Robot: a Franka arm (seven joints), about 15 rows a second.
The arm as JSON. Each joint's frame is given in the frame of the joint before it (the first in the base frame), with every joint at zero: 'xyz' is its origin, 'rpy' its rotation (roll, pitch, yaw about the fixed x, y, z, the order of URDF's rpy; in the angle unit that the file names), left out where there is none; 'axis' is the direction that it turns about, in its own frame. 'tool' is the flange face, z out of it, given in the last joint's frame.
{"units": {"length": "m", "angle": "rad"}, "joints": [
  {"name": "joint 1", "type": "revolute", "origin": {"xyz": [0.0, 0.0, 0.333]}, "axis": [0.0, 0.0, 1.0]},
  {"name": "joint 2", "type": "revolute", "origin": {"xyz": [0.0, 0.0, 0.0], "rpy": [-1.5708, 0.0, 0.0]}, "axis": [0.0, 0.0, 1.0]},
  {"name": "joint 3", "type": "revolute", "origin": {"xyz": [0.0, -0.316, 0.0], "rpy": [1.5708, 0.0, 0.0]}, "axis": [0.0, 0.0, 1.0]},
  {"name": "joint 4", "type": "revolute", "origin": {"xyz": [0.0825, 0.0, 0.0], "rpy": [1.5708, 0.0, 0.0]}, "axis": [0.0, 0.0, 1.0]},
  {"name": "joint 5", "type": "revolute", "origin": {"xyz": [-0.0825, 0.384, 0.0], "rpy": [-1.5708, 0.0, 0.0]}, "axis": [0.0, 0.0, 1.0]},
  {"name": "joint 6", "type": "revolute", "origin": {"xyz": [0.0, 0.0, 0.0], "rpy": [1.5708, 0.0, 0.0]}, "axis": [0.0, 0.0, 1.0]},
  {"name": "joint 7", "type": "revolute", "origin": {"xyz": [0.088, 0.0, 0.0], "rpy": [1.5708, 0.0, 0.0]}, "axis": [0.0, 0.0, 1.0]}
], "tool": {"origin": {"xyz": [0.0, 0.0, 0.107]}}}
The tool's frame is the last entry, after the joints.
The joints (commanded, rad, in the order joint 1, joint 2, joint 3, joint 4, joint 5, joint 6, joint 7), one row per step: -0.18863 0.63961 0.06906 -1.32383 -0.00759 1.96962 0.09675; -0.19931 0.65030 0.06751 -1.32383 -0.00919 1.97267 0.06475; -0.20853 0.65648 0.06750 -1.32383 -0.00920 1.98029 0.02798; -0.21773 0.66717 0.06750 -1.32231 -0.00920 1.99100 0.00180; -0.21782 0.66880 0.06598 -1.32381 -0.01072 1.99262 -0.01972; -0.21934 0.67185 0.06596 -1.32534 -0.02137 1.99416 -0.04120; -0.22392 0.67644 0.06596 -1.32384 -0.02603 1.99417 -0.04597; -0.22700 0.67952 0.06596 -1.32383 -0.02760 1.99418 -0.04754; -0.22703 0.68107 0.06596 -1.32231 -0.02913 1.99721 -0.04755; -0.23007 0.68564 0.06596 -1.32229 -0.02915 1.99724 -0.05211; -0.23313 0.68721 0.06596 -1.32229 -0.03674 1.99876 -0.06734; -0.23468 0.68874 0.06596 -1.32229 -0.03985 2.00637 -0.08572; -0.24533 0.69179 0.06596 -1.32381 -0.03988 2.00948 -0.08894
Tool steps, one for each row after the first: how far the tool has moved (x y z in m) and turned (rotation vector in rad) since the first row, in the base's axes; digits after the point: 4 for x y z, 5 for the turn. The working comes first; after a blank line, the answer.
Tool pose at each row, in the base's axes (x y z in m, rotation vector in rad; the steps are taken from these numbers as rounded here): 0.7231 -0.0985 0.3609 -3.08748 0.35221 -0.01244; 0.7224 -0.1073 0.3534 -3.09262 0.32076 -0.00159; 0.7223 -0.1142 0.3495 -3.09649 0.27847 -0.00503; 0.7228 -0.1211 0.3434 -3.09827 0.25274 -0.00841; 0.7225 -0.1221 0.3416 -3.10288 0.22060 -0.00628; 0.7221 -0.1238 0.3387 -3.11456 0.18343 -0.00073; 0.7218 -0.1275 0.3361 -3.11837 0.18050 0.00450; 0.7214 -0.1298 0.3338 -3.11918 0.18193 0.00937; 0.7220 -0.1301 0.3337 -3.12086 0.18120 0.00492; 0.7216 -0.1323 0.3303 -3.12020 0.17882 0.01179; 0.7213 -0.1349 0.3293 -3.12814 0.15523 0.01287; 0.7218 -0.1364 0.3288 -3.13282 0.12704 0.00381; 0.7204 -0.1440 0.3262 -3.13192 0.13858 0.00595

-0.0007 -0.0088 -0.0075 -0.00100 0.00679 0.02058; -0.0008 -0.0157 -0.0114 -0.00118 0.00411 0.04785; -0.0003 -0.0226 -0.0175 -0.00111 0.00163 0.06440; -0.0006 -0.0236 -0.0193 -0.00319 0.00289 0.08525; -0.0010 -0.0253 -0.0222 -0.01210 0.00708 0.10958; -0.0013 -0.0290 -0.0248 -0.01534 0.01079 0.11164; -0.0017 -0.0313 -0.0271 -0.01588 0.01400 0.11080; -0.0011 -0.0316 -0.0272 -0.01782 0.01135 0.11128; -0.0015 -0.0338 -0.0306 -0.01656 0.01560 0.11285; -0.0018 -0.0364 -0.0316 -0.02319 0.01677 0.12817; -0.0013 -0.0379 -0.0321 -0.02730 0.01110 0.14616; -0.0027 -0.0455 -0.0347 -0.02671 0.01254 0.13881
